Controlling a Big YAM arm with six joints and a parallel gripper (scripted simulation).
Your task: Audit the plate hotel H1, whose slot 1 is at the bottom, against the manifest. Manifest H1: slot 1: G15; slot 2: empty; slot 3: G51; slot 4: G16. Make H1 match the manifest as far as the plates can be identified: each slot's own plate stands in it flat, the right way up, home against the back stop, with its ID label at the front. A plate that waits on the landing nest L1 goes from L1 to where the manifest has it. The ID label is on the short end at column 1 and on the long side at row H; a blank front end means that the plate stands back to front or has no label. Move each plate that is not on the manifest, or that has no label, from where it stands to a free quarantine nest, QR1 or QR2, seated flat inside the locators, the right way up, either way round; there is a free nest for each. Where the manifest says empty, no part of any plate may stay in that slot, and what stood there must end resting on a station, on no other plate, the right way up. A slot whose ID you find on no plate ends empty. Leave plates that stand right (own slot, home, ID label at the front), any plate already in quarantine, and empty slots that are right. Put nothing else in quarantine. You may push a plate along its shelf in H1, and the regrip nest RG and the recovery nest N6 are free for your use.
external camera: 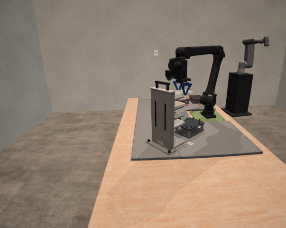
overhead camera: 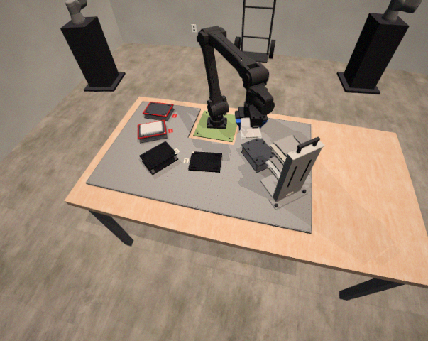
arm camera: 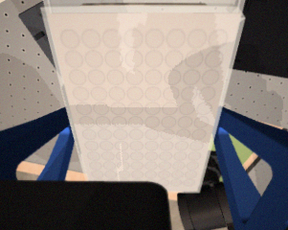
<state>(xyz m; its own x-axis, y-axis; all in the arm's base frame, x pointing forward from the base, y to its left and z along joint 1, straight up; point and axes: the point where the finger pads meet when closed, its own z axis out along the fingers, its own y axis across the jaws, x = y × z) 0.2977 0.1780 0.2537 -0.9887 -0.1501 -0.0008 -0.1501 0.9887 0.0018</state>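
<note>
Now: the black N6 nest 1 cm ahead of my hand, 21 cm to the right of it and 24 cm below it. The rest, counted from my hand: dark raised RG nest: 4 cm behind, 7 cm to the left, 19 cm below; then white plate labelled G51: 11 cm ahead, 16 cm to the left, 3 cm below; then H1 tag: 1 cm ahead, 21 cm to the left, 25 cm below.
</note>
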